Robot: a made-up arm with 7 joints. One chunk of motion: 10 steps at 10 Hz.
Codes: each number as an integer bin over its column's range. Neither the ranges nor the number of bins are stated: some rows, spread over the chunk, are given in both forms.
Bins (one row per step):
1: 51 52 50 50 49 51 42
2: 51 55 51 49 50 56 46
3: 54 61 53 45 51 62 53
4: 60 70 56 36 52 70 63
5: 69 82 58 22 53 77 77
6: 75 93 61 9 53 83 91
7: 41 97 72 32 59 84 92
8: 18 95 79 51 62 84 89
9: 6 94 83 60 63 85 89
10: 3 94 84 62 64 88 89
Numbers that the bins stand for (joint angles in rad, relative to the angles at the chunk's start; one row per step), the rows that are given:
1: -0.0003 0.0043 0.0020 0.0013 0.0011 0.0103 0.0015
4: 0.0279 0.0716 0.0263 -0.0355 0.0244 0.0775 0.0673
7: -0.0316 0.1725 0.0909 -0.0460 0.0789 0.1270 0.1581
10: -0.1506 0.1613 0.1394 0.0328 0.1178 0.1411 0.1487
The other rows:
2: -0.0003 0.0156 0.0061 -0.0013 0.0089 0.0280 0.0140
3: 0.0091 0.0380 0.0141 -0.0118 0.0167 0.0492 0.0360
5: 0.0561 0.1165 0.0343 -0.0722 0.0322 0.1022 0.1111
6: 0.0748 0.1576 0.0465 -0.1064 0.0322 0.1234 0.1549
8: -0.1036 0.1651 0.1192 0.0039 0.1022 0.1270 0.1487
9: -0.1412 0.1613 0.1354 0.0276 0.1100 0.1305 0.1487

